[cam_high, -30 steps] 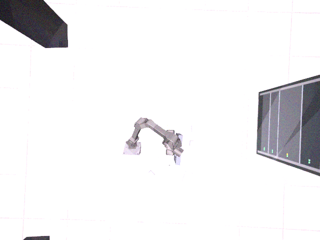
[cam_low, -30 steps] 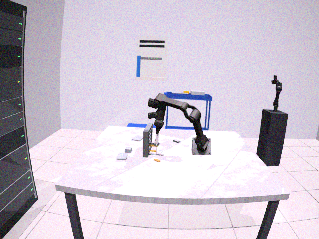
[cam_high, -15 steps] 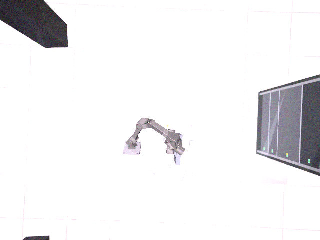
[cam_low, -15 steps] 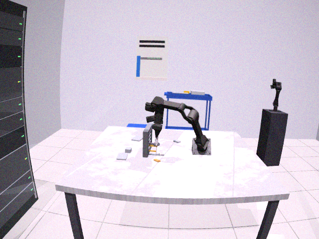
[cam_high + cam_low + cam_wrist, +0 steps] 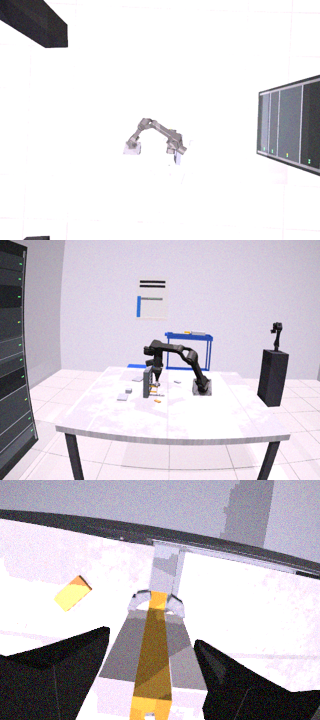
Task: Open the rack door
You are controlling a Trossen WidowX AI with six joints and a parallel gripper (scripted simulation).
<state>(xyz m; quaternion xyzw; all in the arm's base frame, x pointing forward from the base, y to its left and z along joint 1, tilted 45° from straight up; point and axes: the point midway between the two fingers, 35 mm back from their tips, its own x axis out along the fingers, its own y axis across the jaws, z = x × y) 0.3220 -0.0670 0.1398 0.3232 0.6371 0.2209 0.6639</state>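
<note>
My gripper tip is 10 mm past the orange handle and 20 mm above it. Also, from my gripper tip: orange piece (100 mm to the left, 120 mm below).
</note>
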